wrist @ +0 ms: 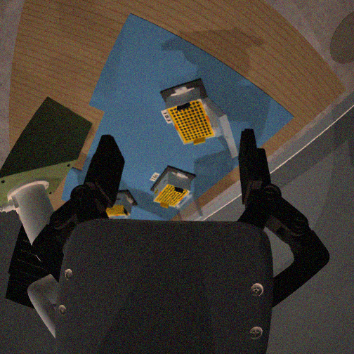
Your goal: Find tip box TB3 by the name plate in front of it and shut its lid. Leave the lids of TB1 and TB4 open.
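Three tip boxes with yellow racks showing, so their lids are open, are on the blue mat [130, 75]. The largest in view, a grey box [191, 121], has a raised dark-edged panel at its upper side and a white name plate [167, 116] at its left. A second box [171, 194] is lower down, with a name plate [155, 177] at its upper left. A third box [118, 209] is partly hidden by the gripper, and its plate does not show. The plates' lettering is too blurred to read surely. My gripper [176, 144] is open and empty, high above the mat.
A dark green panel [47, 135] with a pale green edge and a white cylindrical part [34, 207] are at the left. The wooden table top [60, 45] surrounds the mat. A pale table edge runs diagonally at the right, with grey floor beyond.
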